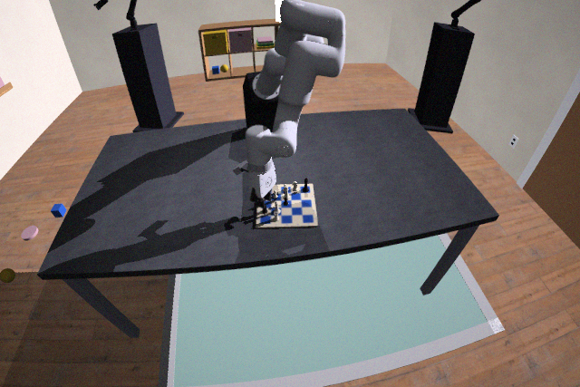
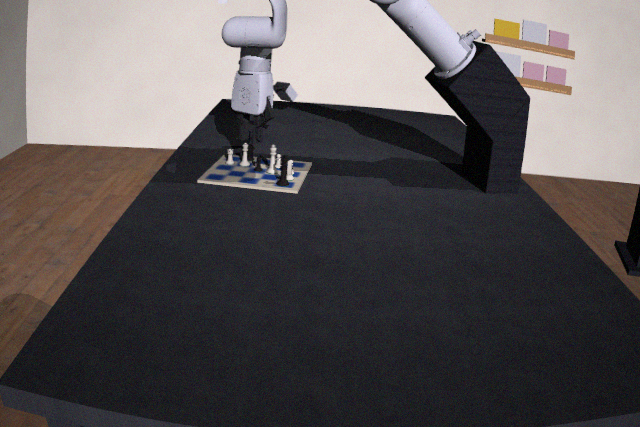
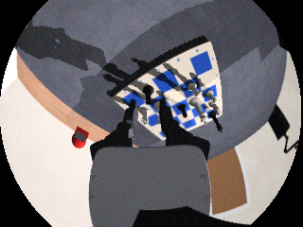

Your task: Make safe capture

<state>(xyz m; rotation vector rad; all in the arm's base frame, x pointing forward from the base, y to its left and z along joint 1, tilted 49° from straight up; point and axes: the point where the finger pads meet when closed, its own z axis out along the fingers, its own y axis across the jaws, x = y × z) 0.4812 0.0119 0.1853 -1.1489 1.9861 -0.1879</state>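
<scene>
My gripper is now 50 mm past the blue-and-cream chessboard, 70 mm to the right of it and 70 mm above it. The rest, counted from my hand: white piece: 80 mm behind, 70 mm to the left, 30 mm below.
</scene>
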